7 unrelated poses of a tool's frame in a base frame.
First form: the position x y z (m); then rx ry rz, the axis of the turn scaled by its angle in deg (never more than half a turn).
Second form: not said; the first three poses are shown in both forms.
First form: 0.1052, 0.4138, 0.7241, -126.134, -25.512, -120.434
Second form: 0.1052, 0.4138, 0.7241, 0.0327, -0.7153, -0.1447, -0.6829
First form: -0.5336, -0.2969, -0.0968, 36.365, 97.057, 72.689
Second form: -0.5336, -0.2969, -0.0968, 0.4494, 0.2566, 0.6849, 0.5130
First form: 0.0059, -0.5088, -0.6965, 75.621, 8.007, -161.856
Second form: 0.0059, -0.5088, -0.6965, 0.0102, 0.4228, 0.0448, -0.9050
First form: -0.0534, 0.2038, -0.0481, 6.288, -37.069, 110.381
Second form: -0.0534, 0.2038, -0.0481, 0.5254, 0.0459, -0.2705, 0.8054
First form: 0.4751, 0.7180, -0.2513, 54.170, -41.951, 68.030
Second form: 0.4751, 0.7180, -0.2513, 0.6655, 0.4187, -0.3243, 0.5259
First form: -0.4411, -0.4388, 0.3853, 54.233, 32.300, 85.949
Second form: -0.4411, -0.4388, 0.3853, 0.5974, 0.4079, 0.2429, 0.6464
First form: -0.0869, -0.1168, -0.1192, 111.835, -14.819, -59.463
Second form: -0.0869, -0.1168, -0.1192, 0.4421, 0.7866, -0.1042, -0.4182
